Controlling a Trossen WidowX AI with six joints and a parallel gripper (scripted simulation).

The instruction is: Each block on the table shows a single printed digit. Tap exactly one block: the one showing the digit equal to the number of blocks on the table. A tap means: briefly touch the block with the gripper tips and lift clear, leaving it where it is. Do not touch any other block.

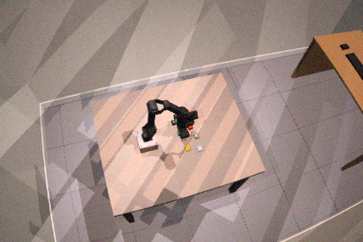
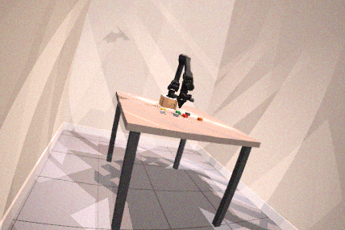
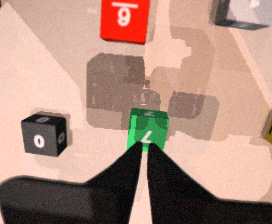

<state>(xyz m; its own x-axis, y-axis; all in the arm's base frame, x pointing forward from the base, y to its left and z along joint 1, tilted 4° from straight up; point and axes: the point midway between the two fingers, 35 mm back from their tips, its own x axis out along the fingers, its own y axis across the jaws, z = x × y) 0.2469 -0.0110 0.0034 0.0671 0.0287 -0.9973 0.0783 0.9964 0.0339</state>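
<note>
The green block marked 7 is 30 mm below my gripper tip. Round my gripper tip: yellow block: 130 mm to the right, 30 mm below; dark grey block marked 0: 90 mm to the left, 30 mm below, 10 mm behind; red block: 90 mm ahead, 30 mm below, 20 mm to the left.
</note>
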